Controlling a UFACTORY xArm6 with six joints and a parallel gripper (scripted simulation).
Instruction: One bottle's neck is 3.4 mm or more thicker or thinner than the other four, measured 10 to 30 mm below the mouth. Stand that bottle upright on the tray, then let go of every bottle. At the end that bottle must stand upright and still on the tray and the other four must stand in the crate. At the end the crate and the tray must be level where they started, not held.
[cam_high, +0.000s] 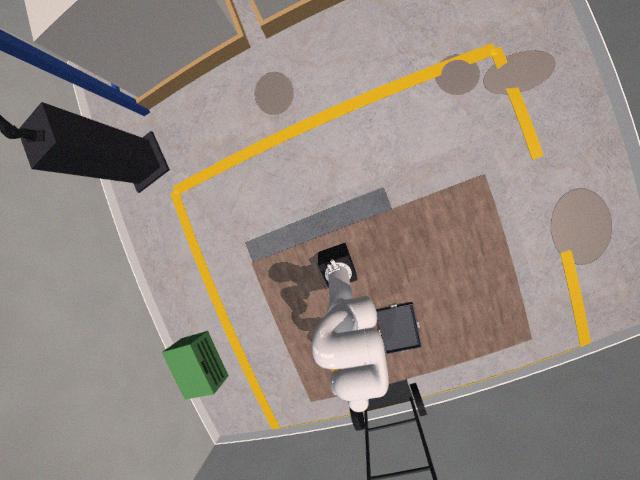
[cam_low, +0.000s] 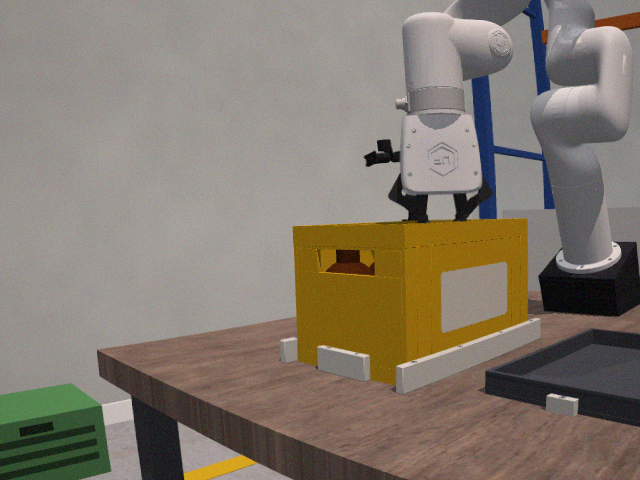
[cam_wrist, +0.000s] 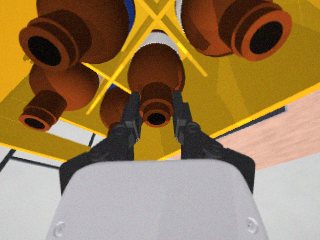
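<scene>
Now: hand 7 cm above the yellow crate, 4 cm to the left of it and 1 cm past it. Also, from my hand: dark tray: 23 cm to the left, 15 cm below, 2 cm ahead.
</scene>
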